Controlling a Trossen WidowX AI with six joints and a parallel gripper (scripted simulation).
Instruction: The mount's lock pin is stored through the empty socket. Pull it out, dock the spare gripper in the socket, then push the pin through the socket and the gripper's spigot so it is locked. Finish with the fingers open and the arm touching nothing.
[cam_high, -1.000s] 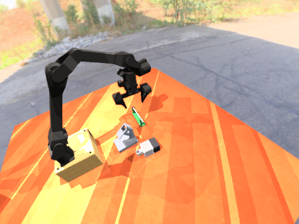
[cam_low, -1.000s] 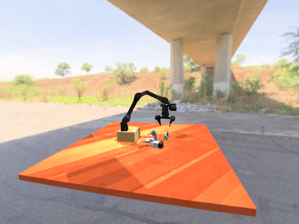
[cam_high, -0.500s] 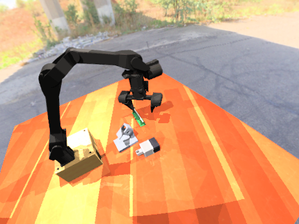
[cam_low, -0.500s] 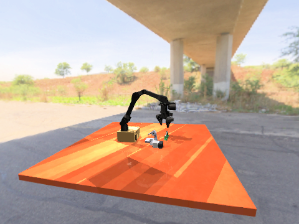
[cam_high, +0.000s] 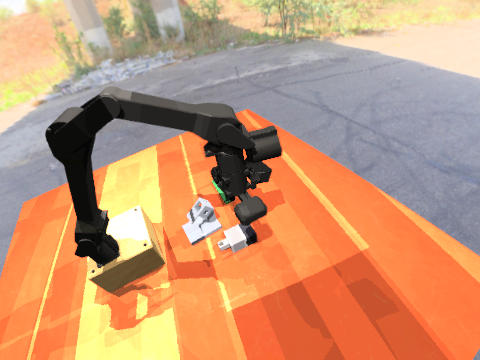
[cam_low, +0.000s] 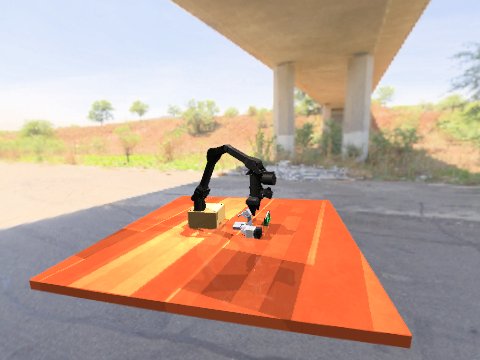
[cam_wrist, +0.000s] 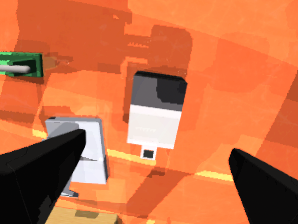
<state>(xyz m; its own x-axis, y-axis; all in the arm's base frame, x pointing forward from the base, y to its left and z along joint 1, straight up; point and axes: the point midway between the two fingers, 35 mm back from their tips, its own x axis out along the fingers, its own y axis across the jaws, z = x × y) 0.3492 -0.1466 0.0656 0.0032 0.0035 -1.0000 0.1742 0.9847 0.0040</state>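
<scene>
My gripper tip is now 110 mm above the spare gripper, 30 mm past it and 10 mm to the right of it. The rest, counted from my gripper tip: green slanted bar (220 mm to the left, 110 mm below, 60 mm ahead); then mount (120 mm to the left, 80 mm below, 70 mm behind).
</scene>
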